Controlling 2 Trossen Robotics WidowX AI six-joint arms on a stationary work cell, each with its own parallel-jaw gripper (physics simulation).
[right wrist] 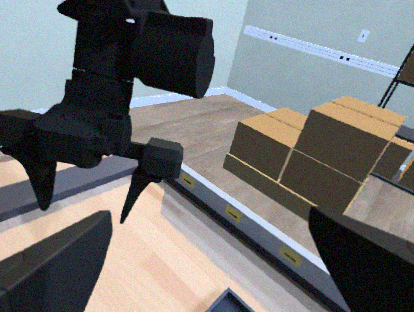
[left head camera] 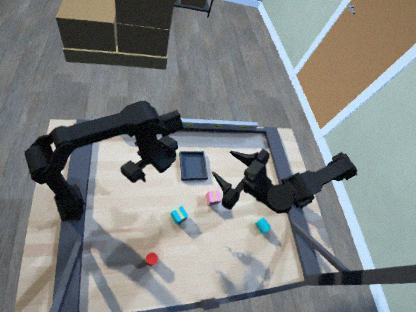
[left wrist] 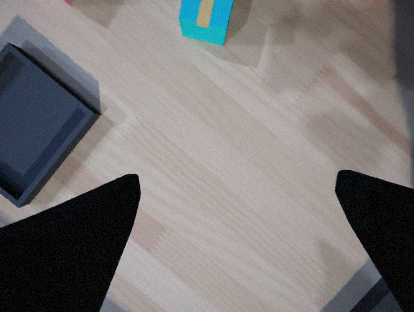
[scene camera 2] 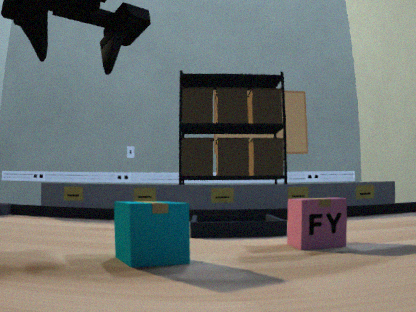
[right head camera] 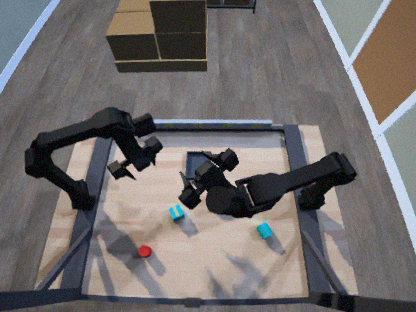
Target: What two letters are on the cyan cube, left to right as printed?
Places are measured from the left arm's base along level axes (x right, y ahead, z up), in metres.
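Pixels of known places: left gripper, fingertip midpoint: (right wrist: 84, 215) (left head camera: 154, 173) (left wrist: 236, 182) (scene camera 2: 77, 66) (right head camera: 144, 172); right gripper, fingertip midpoint: (right wrist: 212, 218) (left head camera: 221, 161) (right head camera: 191, 161); left arm's base, link origin: (left head camera: 72, 211) (right head camera: 87, 202); right arm's base, link origin: (right head camera: 306, 202).
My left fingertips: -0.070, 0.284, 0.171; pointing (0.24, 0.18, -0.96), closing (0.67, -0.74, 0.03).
For each thing: its top centre in the pictures, then the offset to it from my left fingertips, as dx, dy, dz.
- cyan cube with a tan strip, top centre: (scene camera 2: 149, 202) (left head camera: 180, 213) (right head camera: 176, 211) +0.101, +0.102, -0.145
- second cyan block, top centre: (right head camera: 266, 229) (left head camera: 265, 224) +0.167, +0.449, -0.144
- pink cube, top centre: (scene camera 2: 316, 198) (left head camera: 214, 196) +0.036, +0.248, -0.145
- dark tray, top centre: (left wrist: 13, 127) (scene camera 2: 234, 218) (left head camera: 193, 164) (right head camera: 198, 164) -0.120, +0.181, -0.172
- red cylinder, top centre: (left head camera: 152, 258) (right head camera: 143, 250) +0.252, -0.006, -0.145
The cyan cube with a tan strip (left head camera: 179, 215) (right head camera: 176, 212) (scene camera 2: 152, 235) (left wrist: 206, 32) stands on the table. In scene camera 2 its two visible side faces show no letters; the part of a side seen in the left wrist view looks plain too. Its other sides are hidden. A second cyan block (left head camera: 263, 225) (right head camera: 264, 230) stands to the right, too small to read. My left gripper (right head camera: 144, 171) (scene camera 2: 75, 67) (left wrist: 236, 182) (right wrist: 84, 215) is open and empty above the table, left of the tray. My right gripper (left head camera: 223, 163) (right head camera: 193, 163) (right wrist: 212, 218) is open and empty near the tray.
A pink cube (left head camera: 214, 197) (scene camera 2: 317, 223) with "FY" printed on it stands right of the striped cyan cube. A dark tray (left head camera: 194, 179) (scene camera 2: 240, 229) (left wrist: 62, 161) lies behind them. A red cylinder (left head camera: 151, 258) (right head camera: 145, 251) stands at the front left. Boxes (left head camera: 87, 32) (right head camera: 132, 45) stand beyond the table.
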